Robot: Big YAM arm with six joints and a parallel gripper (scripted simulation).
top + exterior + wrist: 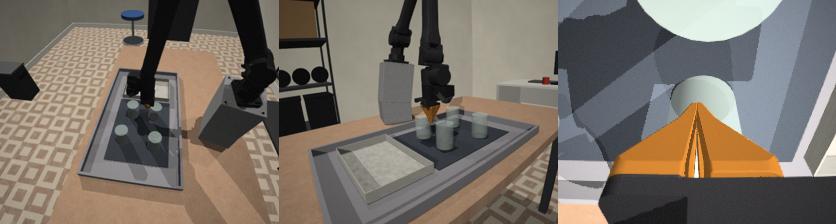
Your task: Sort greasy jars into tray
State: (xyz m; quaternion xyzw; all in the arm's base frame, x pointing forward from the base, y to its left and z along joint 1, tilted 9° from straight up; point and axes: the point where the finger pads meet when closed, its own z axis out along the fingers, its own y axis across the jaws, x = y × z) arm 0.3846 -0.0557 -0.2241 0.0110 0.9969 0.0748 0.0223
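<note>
Now: the rimmed steel table top 40 mm ahead of my hand, 30 mm to the right of it and 80 mm below it. The rest, counted from my hand: pale tray (20 mm ahead, 240 mm to the right, 70 mm below); then dark drying mat (30 mm ahead, 80 mm to the left, 80 mm below).
</note>
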